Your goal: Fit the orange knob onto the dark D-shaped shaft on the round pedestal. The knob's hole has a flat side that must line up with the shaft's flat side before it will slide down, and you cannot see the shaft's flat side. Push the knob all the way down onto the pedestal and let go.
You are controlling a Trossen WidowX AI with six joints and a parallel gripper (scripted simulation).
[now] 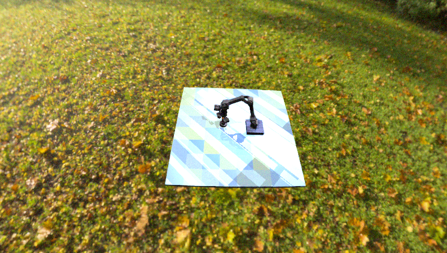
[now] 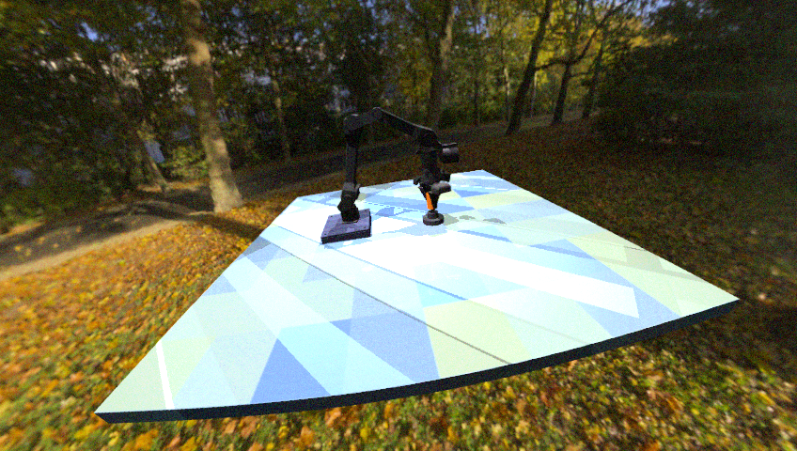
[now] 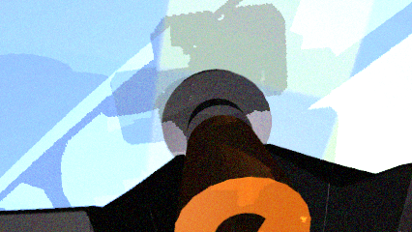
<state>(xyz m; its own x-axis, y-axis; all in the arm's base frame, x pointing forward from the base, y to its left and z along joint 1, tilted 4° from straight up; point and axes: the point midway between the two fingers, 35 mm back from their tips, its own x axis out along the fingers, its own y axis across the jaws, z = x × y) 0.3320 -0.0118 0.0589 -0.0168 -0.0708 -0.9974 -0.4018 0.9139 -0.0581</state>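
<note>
My gripper tip is now 20 mm below the orange knob. The rest, counted from my gripper tip: round pedestal: 40 mm below.
</note>
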